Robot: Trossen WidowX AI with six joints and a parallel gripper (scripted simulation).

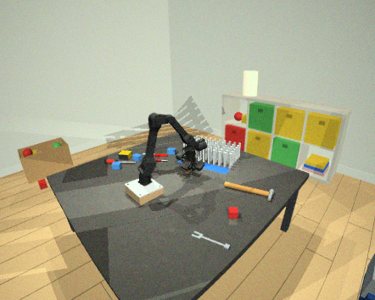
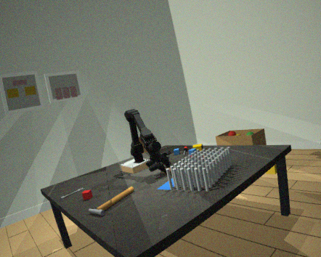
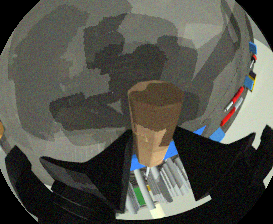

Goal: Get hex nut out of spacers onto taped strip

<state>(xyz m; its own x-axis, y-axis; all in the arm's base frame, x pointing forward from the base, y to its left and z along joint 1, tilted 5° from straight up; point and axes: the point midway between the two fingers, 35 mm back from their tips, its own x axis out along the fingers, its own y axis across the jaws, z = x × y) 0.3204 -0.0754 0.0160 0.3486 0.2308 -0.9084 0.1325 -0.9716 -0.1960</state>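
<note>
The hook tool is 110 mm ahead of my gripper tip and 10 mm to the left of it. Also, from my gripper tip: blue taped strip: 110 mm ahead, 30 mm to the right, 20 mm below; then red cube: 450 mm to the right, 240 mm behind; then yellow block: 540 mm to the left, 130 mm behind.
</note>
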